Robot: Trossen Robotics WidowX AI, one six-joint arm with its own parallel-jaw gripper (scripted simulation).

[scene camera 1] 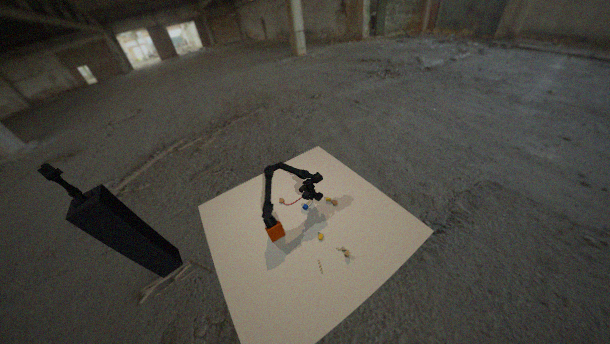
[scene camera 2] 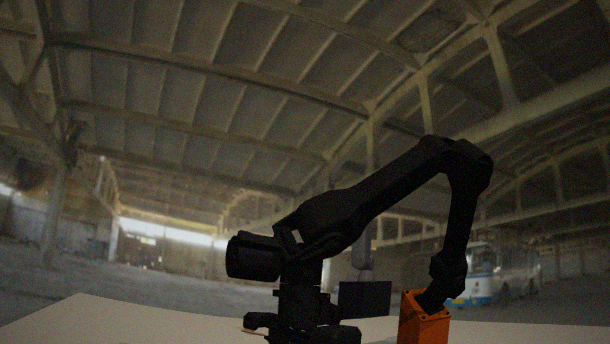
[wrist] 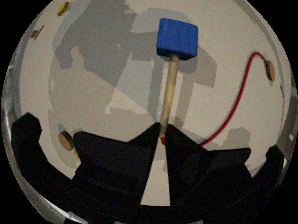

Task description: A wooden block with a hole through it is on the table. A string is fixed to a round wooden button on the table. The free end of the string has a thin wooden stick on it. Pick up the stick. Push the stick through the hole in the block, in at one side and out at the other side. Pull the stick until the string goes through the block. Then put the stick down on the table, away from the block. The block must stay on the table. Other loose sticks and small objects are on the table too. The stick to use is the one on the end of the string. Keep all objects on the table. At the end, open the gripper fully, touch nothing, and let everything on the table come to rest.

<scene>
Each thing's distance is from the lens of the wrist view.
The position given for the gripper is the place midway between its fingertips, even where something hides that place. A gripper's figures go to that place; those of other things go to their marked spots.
gripper [wrist: 162, 127]: 10 cm
blue block [wrist: 178, 38]: 8 cm
</scene>
